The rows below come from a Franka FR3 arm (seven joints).
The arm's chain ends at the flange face. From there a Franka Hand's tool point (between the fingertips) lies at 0.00 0.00 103.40 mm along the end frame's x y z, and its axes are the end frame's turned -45 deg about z.
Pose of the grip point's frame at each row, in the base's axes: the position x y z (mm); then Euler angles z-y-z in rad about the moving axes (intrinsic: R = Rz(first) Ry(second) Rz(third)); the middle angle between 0 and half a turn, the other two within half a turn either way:
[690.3 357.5 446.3 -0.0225 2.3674 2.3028]
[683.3 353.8 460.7 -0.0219 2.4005 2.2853]
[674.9 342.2 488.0 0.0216 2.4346 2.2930]
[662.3 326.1 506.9 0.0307 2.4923 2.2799]
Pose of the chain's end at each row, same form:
[618.0 359.1 520.2 -0.0225 2.3674 3.0882]
[613.5 355.3 537.0 -0.0219 2.4005 3.0707]
[607.8 340.7 566.6 0.0216 2.4346 3.0784]
[599.8 324.2 589.3 0.0307 2.4923 3.0653]

